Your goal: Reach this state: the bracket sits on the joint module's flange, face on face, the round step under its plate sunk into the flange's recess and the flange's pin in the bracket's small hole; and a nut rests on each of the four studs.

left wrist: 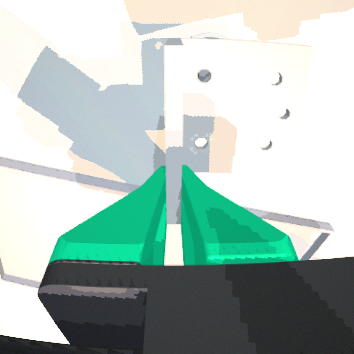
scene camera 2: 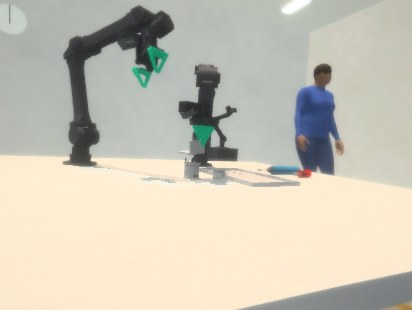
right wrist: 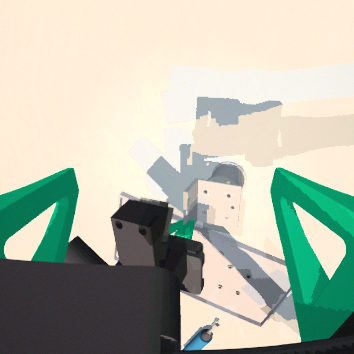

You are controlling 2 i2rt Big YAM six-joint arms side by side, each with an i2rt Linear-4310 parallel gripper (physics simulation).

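Frame: origin at the left arm's base, x right, y back, z down, level; centimetres.
Where they show: left gripper, fingertip midpoint: [left wrist: 173,176] [scene camera 2: 202,145] [right wrist: 189,221]; right gripper, fingertip midpoint: [scene camera 2: 150,80] [right wrist: 174,178]; right arm's base, origin of the base link: [scene camera 2: 80,164].
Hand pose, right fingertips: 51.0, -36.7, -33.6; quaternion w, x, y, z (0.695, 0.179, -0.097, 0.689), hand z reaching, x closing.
Note:
Things, the pixels of their centre, and the offset from my right fingertips, as dx, dy, dz.
- bracket, body centre: [left wrist: 244,122] [right wrist: 212,209] [scene camera 2: 191,147] -16.9, -2.4, +22.0
- joint module, body centre: [right wrist: 224,186] [scene camera 2: 191,168] -17.5, -2.6, +29.9
- shallow tray, body centre: [left wrist: 148,260] [right wrist: 196,265] [scene camera 2: 243,175] -41.1, -6.6, +32.8
- blue tool, body centre: [right wrist: 199,340] [scene camera 2: 279,170] -70.6, -2.5, +31.6
- red object, body centre: [scene camera 2: 301,174] -71.1, -14.5, +31.9
The bracket [scene camera 2: 196,147] [left wrist: 245,105] [right wrist: 217,200], a pale holed plate with an upright wall, hangs in the air with its plate about level. My left gripper [scene camera 2: 203,142] [left wrist: 173,176] is shut on its upright wall. The joint module [scene camera 2: 191,170] [right wrist: 231,173], a short grey cylinder, stands below the bracket, apart from it. In the right wrist view the plate covers part of the module; its studs, pin and recess are mostly hidden. My right gripper [scene camera 2: 150,71] [right wrist: 174,178] is open and empty, high up. Small marks on the tray are too small to identify as nuts.
The shallow tray [scene camera 2: 272,184] [left wrist: 65,172] [right wrist: 220,308] lies beside the module. A blue tool [scene camera 2: 283,170] [right wrist: 199,341] lies past the tray, near a red object [scene camera 2: 304,174]. A person [scene camera 2: 317,117] in blue stands behind the table at the right of the scene view.

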